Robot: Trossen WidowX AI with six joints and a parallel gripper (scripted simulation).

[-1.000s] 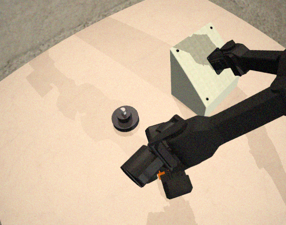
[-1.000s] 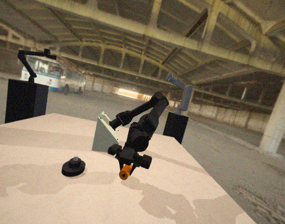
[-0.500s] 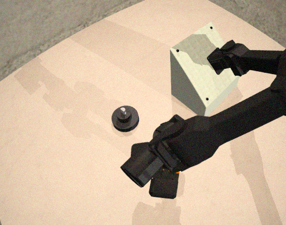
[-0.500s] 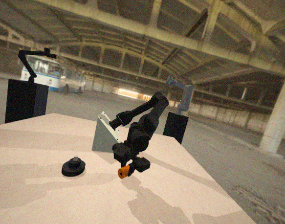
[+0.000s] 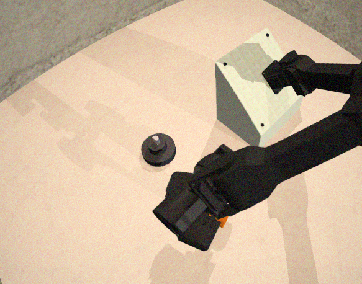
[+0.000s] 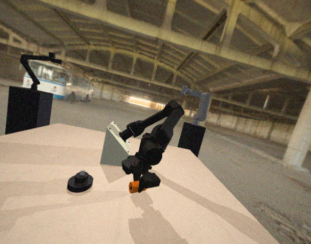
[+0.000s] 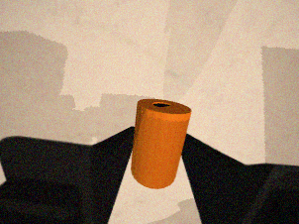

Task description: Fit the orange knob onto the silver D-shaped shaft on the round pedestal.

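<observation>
Right now my gripper tip is 1 cm to the right of the orange knob and 1 cm below it. From my gripper tip the other things lie so: dark round pedestal (4 cm behind, 21 cm to the right, 1 cm above).
</observation>
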